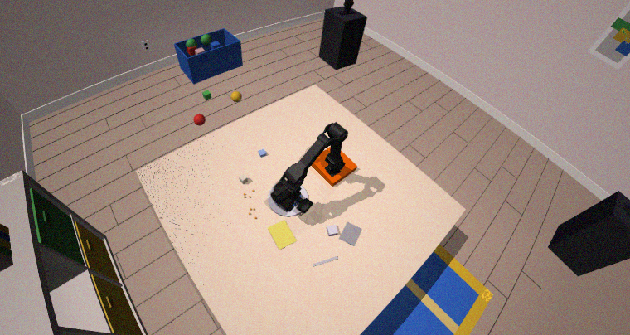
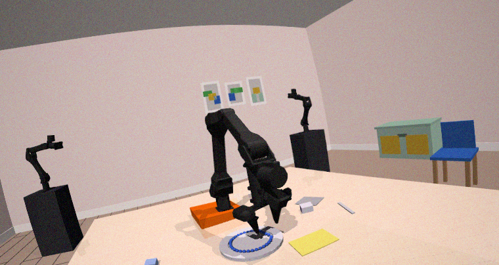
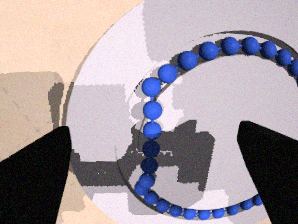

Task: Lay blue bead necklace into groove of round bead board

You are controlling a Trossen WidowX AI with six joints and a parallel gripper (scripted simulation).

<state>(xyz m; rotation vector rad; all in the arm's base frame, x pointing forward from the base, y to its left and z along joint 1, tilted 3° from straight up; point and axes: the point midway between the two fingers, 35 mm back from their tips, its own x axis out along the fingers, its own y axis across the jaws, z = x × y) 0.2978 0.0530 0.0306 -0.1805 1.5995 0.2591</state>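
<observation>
Now: the round bead board 60 mm to the right of my gripper tip, 30 mm below it and 10 mm behind it. The rest, counted from my gripper tip: yellow sheet: 110 mm ahead, 90 mm to the left, 40 mm below; small grey block: 200 mm to the left, 90 mm behind, 30 mm below; pale cube: 270 mm to the right, 120 mm ahead, 20 mm below.
</observation>
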